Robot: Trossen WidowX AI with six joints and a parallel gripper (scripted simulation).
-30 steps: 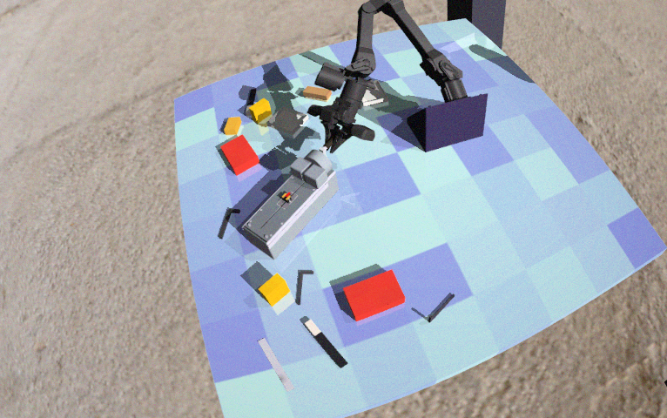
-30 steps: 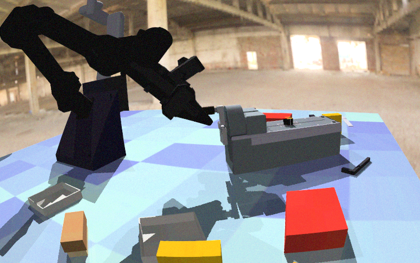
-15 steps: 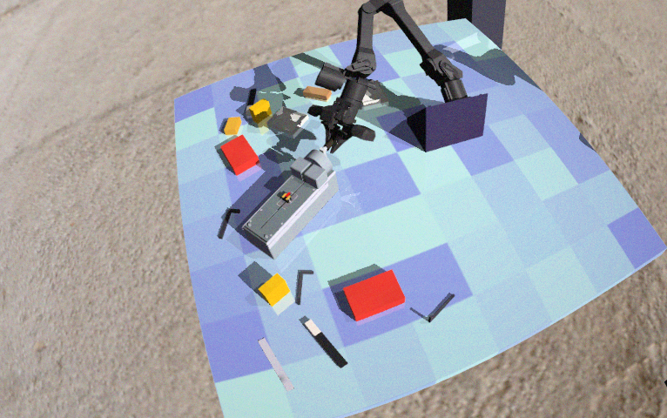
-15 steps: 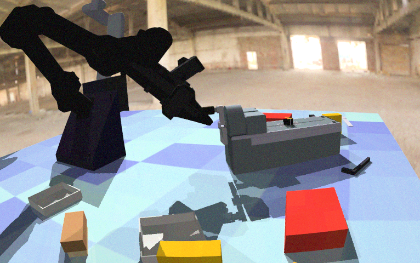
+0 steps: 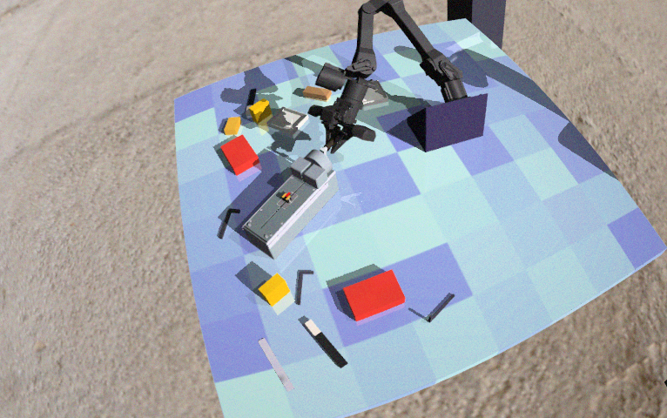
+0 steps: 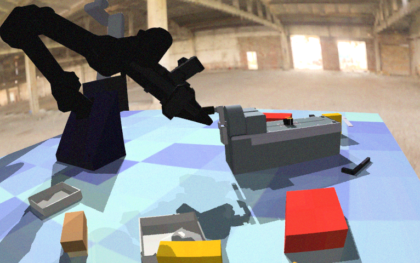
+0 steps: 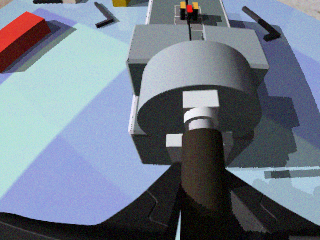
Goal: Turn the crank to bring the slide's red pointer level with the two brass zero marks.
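Right now the dark crank handle is 20 mm above my gripper tip, 10 mm to the right of it and 10 mm behind it. Also, from my gripper tip: red pointer 140 mm ahead, 80 mm to the left, 10 mm below; tan block 350 mm to the right, 80 mm below, 80 mm behind.
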